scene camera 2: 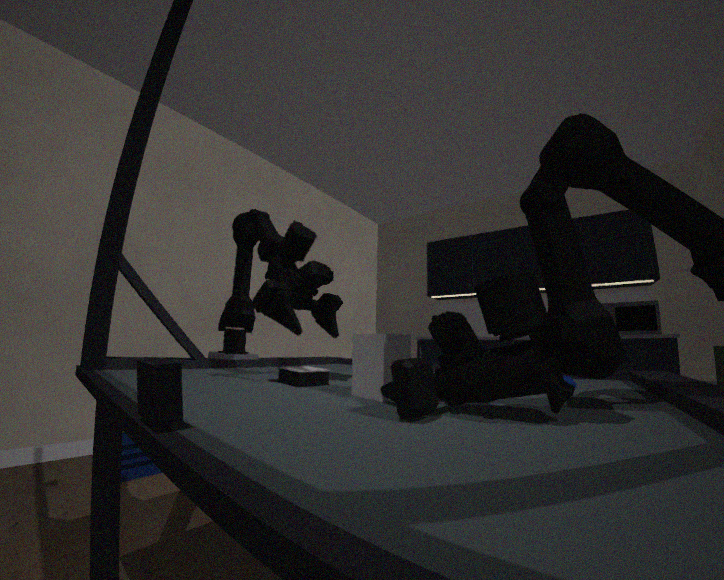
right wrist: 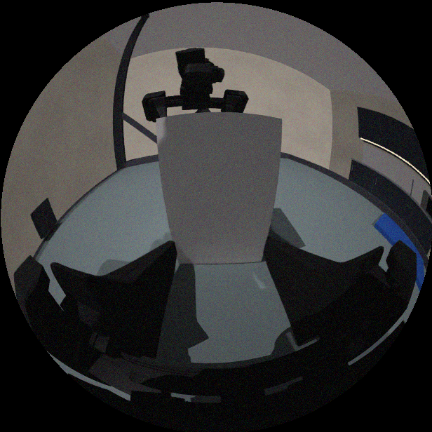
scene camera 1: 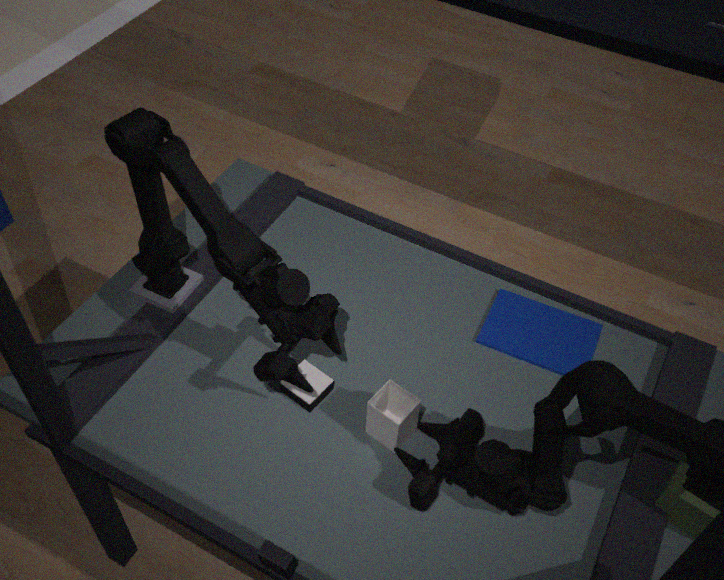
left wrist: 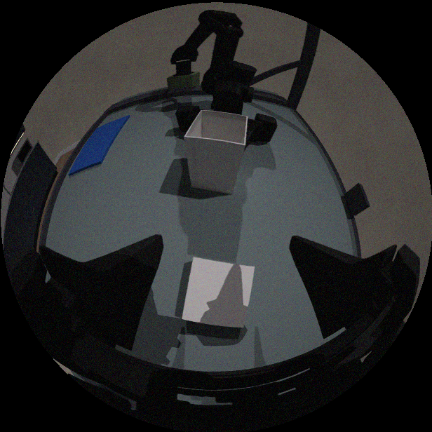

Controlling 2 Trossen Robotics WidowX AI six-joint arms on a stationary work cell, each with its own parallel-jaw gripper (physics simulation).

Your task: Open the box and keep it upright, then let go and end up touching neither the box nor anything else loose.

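Places are measured from the left arm's base along level axes (x ahead, y left, z up), in metres.
Pixels of known places: left gripper, fingertip midpoint: (scene camera 2: 319, 335) (scene camera 1: 326, 372); right gripper, fingertip midpoint: (scene camera 1: 405, 436); left arm's base at its link origin: (scene camera 2: 233, 353) (scene camera 1: 166, 282); right arm's base at its link origin: (scene camera 1: 711, 485).
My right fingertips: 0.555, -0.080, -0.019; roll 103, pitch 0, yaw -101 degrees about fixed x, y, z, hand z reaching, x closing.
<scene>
For each thing: its top centre in the pictures, then the offset to it from my right fingertips, as dx, dy, dz.
- white box at its top centre: (scene camera 2: 382, 334) (scene camera 1: 394, 401) -0.030, +0.006, +0.080
- flat blue panel at its top centre: (scene camera 1: 540, 332) +0.135, +0.336, -0.007
- small dark block at its top centre: (scene camera 2: 161, 359) (scene camera 1: 276, 552) -0.081, -0.286, +0.042
The white box (scene camera 1: 389, 416) (scene camera 2: 368, 365) (left wrist: 215, 167) (right wrist: 220, 190) stands upright on the table, its top open and its inside showing in scene camera 1. Its lid (scene camera 1: 321, 381) (scene camera 2: 303, 378) (left wrist: 207, 282) lies apart from it on the table, white face up with dark sides. My left gripper (scene camera 1: 328, 375) (scene camera 2: 317, 334) (left wrist: 229, 242) is open and empty, raised above the lid with a gap visible in scene camera 2. My right gripper (scene camera 1: 408, 438) (right wrist: 220, 245) is shut on the box, its fingertips at the box's lower sides. The far fingertip is hidden in scene camera 2.
A flat blue panel (scene camera 1: 540, 331) (left wrist: 100, 146) (right wrist: 400, 235) lies near the table's upper right edge in scene camera 1. A small dark block (scene camera 1: 277, 557) (scene camera 2: 160, 395) (left wrist: 356, 200) sits at the opposite edge. A dark frame post (scene camera 1: 66, 422) (scene camera 2: 126, 181) rises at the left.
</scene>
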